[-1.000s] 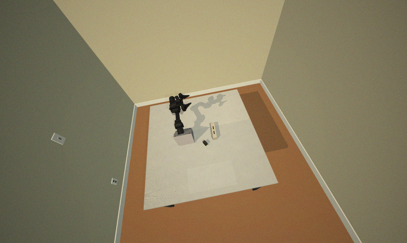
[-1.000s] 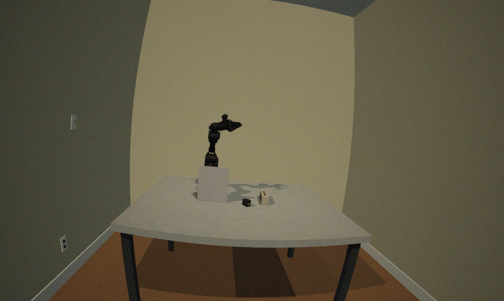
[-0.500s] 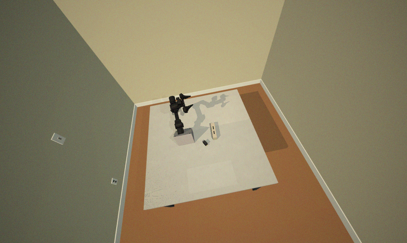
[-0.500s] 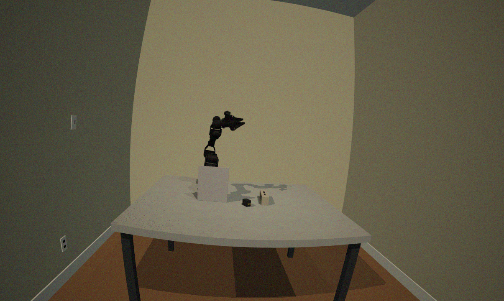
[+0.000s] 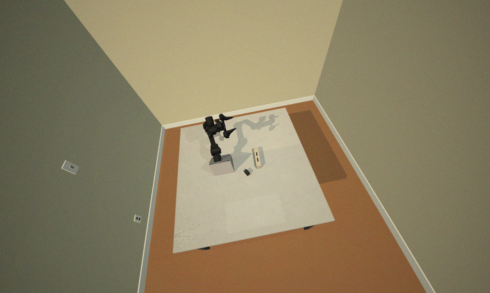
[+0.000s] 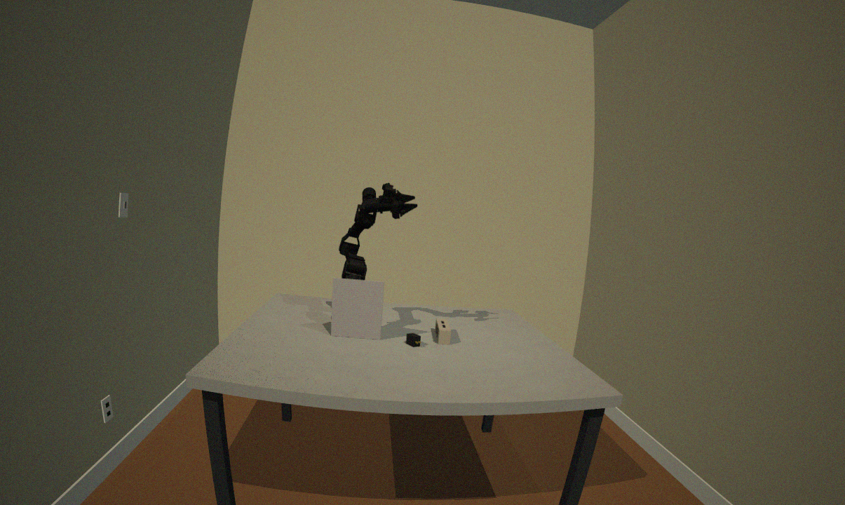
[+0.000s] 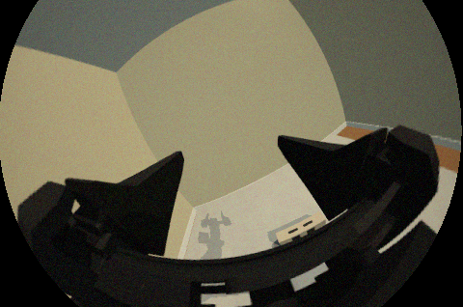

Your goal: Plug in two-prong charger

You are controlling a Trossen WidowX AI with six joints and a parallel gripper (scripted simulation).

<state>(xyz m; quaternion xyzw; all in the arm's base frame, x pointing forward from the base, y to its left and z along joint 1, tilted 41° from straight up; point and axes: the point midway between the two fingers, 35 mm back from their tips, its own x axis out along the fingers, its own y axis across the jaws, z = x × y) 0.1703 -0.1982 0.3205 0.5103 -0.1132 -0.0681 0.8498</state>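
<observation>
Right now the dark two-prong charger is 510 mm below my gripper tip, 200 mm to the right of it and 10 mm ahead of it.
</observation>
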